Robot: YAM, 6 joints.
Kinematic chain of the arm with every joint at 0, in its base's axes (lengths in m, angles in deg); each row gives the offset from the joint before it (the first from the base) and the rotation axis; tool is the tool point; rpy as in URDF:
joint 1: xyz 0 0 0.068 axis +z
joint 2: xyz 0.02 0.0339 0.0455 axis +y
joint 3: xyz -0.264 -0.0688 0 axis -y
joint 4: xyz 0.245 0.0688 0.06 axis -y
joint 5: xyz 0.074 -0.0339 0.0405 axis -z
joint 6: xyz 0.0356 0 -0.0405 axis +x
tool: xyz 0 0 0 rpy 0 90 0
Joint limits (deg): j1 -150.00..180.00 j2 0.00..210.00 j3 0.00..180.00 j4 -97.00..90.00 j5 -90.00..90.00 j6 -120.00..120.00
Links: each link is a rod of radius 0.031 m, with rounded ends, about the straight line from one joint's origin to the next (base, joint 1, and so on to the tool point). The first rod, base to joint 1, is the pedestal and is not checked.
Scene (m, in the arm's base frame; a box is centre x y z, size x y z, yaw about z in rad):
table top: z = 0
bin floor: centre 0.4 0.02 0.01 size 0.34 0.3 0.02 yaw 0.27
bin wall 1: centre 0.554 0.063 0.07 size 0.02 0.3 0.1 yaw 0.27
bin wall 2: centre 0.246 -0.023 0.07 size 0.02 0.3 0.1 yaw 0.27
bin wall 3: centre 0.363 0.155 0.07 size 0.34 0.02 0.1 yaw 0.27
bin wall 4: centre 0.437 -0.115 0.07 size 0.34 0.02 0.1 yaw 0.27
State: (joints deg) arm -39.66 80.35 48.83 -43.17 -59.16 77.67
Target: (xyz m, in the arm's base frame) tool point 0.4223 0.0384 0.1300
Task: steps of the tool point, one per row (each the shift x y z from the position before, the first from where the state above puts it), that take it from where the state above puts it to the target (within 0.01 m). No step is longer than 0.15 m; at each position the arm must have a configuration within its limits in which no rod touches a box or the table.
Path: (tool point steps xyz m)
1: 0.0825 0.0233 -0.0111
2: 0.0777 0.0569 -0.0262
3: 0.0576 0.0881 -0.0406

